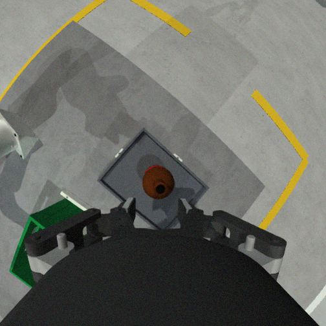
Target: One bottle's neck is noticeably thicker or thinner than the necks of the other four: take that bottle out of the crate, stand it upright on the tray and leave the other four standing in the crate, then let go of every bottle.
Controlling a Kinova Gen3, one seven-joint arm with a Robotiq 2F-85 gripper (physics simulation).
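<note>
A brown bottle [158,182] with a dark round mouth and a bit of red at its far edge stands upright on the grey tray [119,199], seen from above. My gripper [156,206] is open and empty, its fingers apart above the near part of the tray. The bottle is beyond the fingertips and apart from them. Part of the green crate [56,212] shows at the lower left, mostly hidden behind the gripper and the arm. The other four bottles do not show, so their necks cannot be compared.
Yellow lines [283,122] mark the floor on the right and at the top. A white and grey object [7,136] is at the left edge. A white strip [74,200] lies along the crate's far side. White marks [118,153] are beside the tray.
</note>
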